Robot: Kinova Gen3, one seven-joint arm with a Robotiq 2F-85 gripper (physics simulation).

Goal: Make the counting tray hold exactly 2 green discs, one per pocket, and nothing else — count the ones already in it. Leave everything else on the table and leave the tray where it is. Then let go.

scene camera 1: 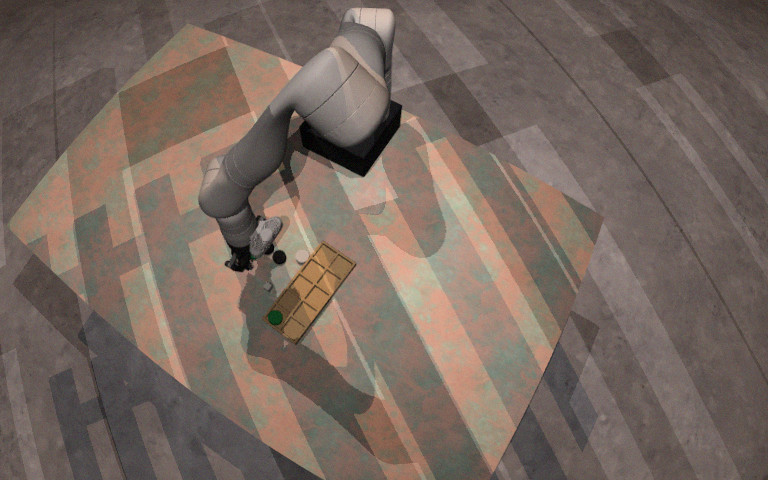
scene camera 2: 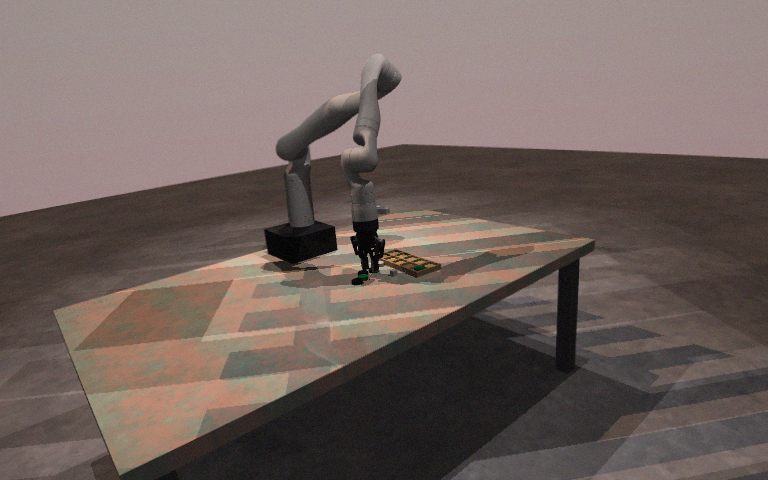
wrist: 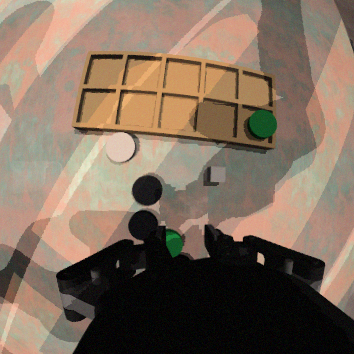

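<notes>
The tan counting tray has two rows of pockets. One green disc sits in a corner pocket at one end; the other pockets show no disc. A second green disc lies on the table, partly hidden by a finger in the wrist view. My gripper is partly open with nothing held. It is low over the table, with this disc beside and partly behind its left finger in the wrist view. Whether they touch cannot be told.
Two black discs lie left of the fingers in the wrist view. A black disc lies beside the loose green one in scene camera 2. A white disc and small grey cube lie near the tray.
</notes>
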